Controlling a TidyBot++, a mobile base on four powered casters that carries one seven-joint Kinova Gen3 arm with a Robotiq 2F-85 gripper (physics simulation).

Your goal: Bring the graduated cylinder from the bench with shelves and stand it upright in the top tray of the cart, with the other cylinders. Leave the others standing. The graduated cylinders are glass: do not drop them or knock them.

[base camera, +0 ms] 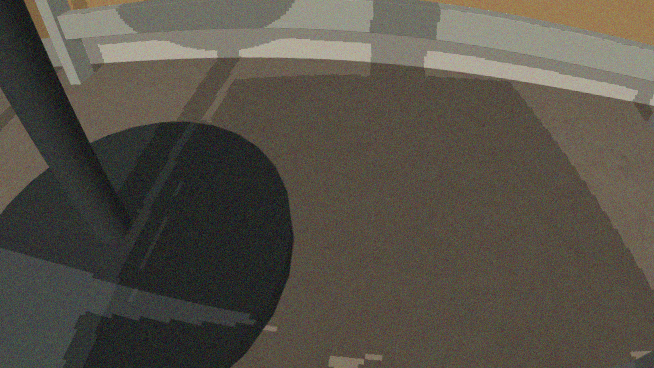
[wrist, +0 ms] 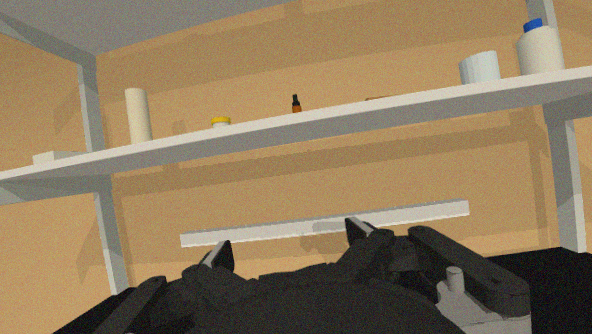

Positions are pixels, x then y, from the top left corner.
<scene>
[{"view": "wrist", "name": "my gripper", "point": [290,241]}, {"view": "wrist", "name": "bench with shelves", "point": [551,273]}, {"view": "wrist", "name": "white ledge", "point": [457,207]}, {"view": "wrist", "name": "pale beaker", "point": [481,67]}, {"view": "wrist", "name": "blue-capped bottle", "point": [538,51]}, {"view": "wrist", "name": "paper roll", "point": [137,106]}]
</scene>
